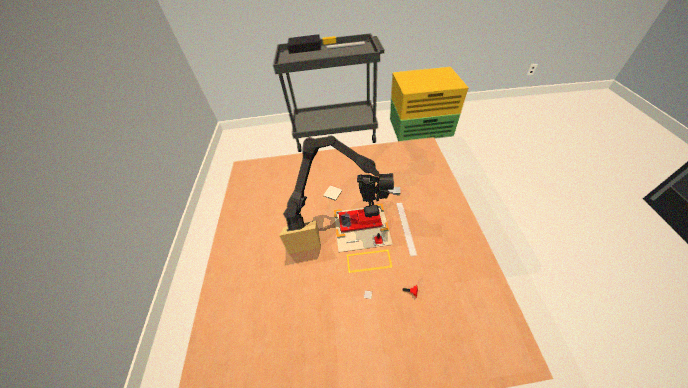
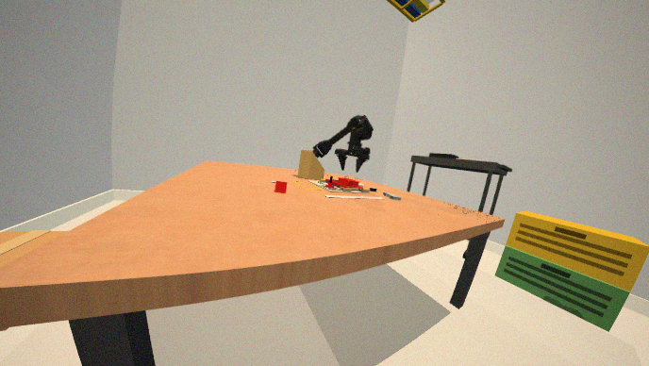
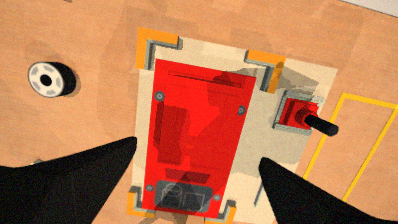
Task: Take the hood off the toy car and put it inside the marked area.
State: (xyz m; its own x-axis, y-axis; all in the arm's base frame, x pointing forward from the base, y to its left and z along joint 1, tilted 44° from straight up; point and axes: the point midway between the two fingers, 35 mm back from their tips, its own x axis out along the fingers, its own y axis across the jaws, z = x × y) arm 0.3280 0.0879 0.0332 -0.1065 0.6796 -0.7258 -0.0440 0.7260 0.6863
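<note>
The hood is 50 mm below my gripper tip. From my gripper tip the other things lie so: white strip: 170 mm ahead, 60 mm to the right, 90 mm below.
</note>
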